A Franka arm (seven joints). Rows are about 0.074 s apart.
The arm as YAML. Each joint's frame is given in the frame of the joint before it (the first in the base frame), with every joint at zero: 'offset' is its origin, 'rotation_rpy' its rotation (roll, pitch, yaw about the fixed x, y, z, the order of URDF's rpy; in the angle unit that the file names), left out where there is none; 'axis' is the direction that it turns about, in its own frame. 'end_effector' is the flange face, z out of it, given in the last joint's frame.
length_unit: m
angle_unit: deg
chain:
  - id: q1
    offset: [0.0, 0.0, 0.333]
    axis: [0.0, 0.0, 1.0]
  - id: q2
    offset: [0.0, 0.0, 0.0]
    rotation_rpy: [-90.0, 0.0, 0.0]
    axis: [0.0, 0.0, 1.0]
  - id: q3
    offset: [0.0, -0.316, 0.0]
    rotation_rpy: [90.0, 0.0, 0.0]
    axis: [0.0, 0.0, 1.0]
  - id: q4
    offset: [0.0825, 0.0, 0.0]
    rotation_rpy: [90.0, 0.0, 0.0]
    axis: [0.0, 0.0, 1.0]
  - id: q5
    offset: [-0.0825, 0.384, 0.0]
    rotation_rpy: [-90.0, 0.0, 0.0]
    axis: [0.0, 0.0, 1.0]
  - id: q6
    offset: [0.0, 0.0, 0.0]
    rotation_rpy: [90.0, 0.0, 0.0]
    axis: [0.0, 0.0, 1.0]
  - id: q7
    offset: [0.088, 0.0, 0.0]
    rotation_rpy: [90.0, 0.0, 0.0]
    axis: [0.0, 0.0, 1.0]
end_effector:
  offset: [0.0, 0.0, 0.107]
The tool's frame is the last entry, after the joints.
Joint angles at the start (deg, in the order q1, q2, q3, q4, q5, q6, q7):
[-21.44, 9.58, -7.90, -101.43, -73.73, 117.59, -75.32]
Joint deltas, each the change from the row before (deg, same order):
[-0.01, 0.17, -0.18, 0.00, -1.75, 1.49, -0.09]
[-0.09, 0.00, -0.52, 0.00, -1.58, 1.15, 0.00]
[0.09, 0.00, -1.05, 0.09, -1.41, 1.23, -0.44]
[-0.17, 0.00, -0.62, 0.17, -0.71, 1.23, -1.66]
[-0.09, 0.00, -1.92, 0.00, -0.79, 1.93, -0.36]
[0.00, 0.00, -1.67, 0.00, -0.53, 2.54, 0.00]
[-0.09, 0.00, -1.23, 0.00, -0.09, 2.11, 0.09]
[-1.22, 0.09, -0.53, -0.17, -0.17, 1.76, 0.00]
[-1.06, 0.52, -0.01, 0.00, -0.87, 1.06, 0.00]
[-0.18, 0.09, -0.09, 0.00, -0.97, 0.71, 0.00]
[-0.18, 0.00, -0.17, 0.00, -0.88, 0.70, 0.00]
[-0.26, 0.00, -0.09, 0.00, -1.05, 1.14, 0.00]
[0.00, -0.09, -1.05, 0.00, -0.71, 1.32, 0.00]
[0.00, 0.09, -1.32, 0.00, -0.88, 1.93, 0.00]
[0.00, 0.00, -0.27, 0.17, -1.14, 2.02, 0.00]
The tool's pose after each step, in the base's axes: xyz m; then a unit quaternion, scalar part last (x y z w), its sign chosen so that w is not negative. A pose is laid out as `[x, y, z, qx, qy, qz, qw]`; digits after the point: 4 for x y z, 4 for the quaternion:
[0.5337, -0.3524, 0.5124, 0.6184, 0.5450, -0.4150, 0.3851]
[0.5326, -0.3566, 0.5140, 0.6084, 0.5476, -0.4188, 0.3931]
[0.5297, -0.3636, 0.5164, 0.5984, 0.5504, -0.4245, 0.3985]
[0.5276, -0.3690, 0.5188, 0.5862, 0.5598, -0.4297, 0.3979]
[0.5188, -0.3834, 0.5203, 0.5826, 0.5599, -0.4327, 0.3998]
[0.5128, -0.3936, 0.5216, 0.5792, 0.5626, -0.4282, 0.4058]
[0.5080, -0.4014, 0.5225, 0.5788, 0.5644, -0.4220, 0.4103]
[0.4990, -0.4137, 0.5205, 0.5808, 0.5645, -0.4198, 0.4096]
[0.4948, -0.4222, 0.5153, 0.5765, 0.5673, -0.4233, 0.4081]
[0.4945, -0.4235, 0.5147, 0.5693, 0.5708, -0.4255, 0.4111]
[0.4933, -0.4254, 0.5151, 0.5631, 0.5733, -0.4274, 0.4141]
[0.4929, -0.4266, 0.5154, 0.5546, 0.5781, -0.4275, 0.4188]
[0.4875, -0.4327, 0.5172, 0.5506, 0.5792, -0.4281, 0.4219]
[0.4817, -0.4399, 0.5171, 0.5445, 0.5830, -0.4277, 0.4251]
[0.4835, -0.4388, 0.5188, 0.5321, 0.5916, -0.4227, 0.4338]

